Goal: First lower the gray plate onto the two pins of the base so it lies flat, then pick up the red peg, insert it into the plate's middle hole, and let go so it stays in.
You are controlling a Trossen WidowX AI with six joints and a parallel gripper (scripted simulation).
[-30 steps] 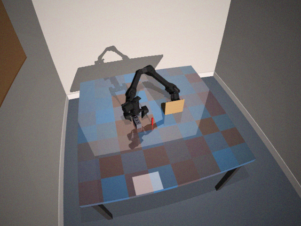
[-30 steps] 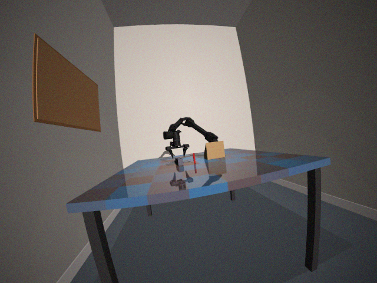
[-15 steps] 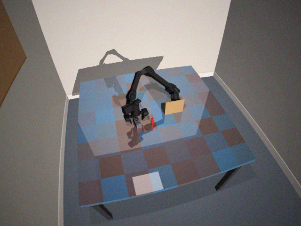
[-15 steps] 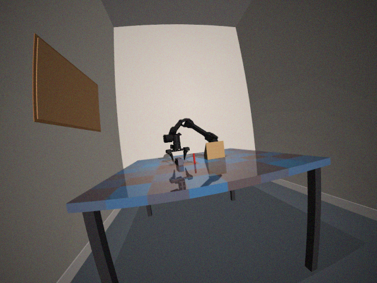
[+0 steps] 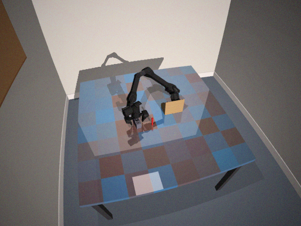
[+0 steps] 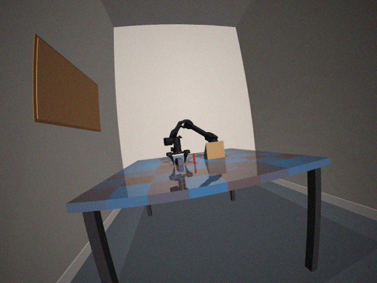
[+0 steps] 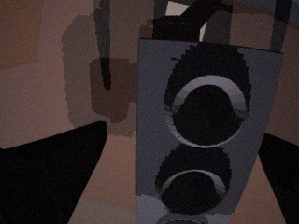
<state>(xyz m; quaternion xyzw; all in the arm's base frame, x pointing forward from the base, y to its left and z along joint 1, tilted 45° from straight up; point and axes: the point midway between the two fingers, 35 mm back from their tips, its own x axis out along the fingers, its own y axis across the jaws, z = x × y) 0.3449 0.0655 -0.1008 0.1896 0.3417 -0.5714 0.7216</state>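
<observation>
Now: gripper tip 1 cm short of the dark base and 15 cm to the left of it. Also, from my gripper tip: gray plate (3 cm above); then red peg (12 cm behind, 2 cm to the left, 3 cm above).
</observation>
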